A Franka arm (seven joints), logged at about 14 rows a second.
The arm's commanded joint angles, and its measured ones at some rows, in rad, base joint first. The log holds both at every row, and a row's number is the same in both.
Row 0, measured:
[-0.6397 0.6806 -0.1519 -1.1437 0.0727 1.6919 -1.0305]
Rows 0 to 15, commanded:
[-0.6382 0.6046 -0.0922 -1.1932 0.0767 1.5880 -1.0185]
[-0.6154 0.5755 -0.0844 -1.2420 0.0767 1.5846 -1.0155]
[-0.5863 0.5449 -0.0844 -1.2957 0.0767 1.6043 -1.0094]
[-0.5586 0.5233 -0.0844 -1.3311 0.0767 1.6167 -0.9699]
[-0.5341 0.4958 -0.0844 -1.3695 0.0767 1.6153 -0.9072]
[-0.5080 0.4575 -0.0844 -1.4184 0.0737 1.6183 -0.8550]
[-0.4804 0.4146 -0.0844 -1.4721 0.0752 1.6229 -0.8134]
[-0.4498 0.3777 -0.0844 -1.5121 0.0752 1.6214 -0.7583]
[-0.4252 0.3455 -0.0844 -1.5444 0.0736 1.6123 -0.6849]
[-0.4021 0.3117 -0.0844 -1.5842 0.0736 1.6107 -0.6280]
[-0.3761 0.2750 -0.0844 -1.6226 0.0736 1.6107 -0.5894]
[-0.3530 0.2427 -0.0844 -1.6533 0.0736 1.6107 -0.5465]
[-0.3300 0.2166 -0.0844 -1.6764 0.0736 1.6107 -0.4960]
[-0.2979 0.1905 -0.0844 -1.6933 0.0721 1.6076 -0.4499]
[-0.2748 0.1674 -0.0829 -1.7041 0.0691 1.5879 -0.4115]
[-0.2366 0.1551 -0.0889 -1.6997 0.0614 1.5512 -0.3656]
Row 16, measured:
[-0.2918 0.2206 -0.0767 -1.6504 0.0730 1.5818 -0.4410]
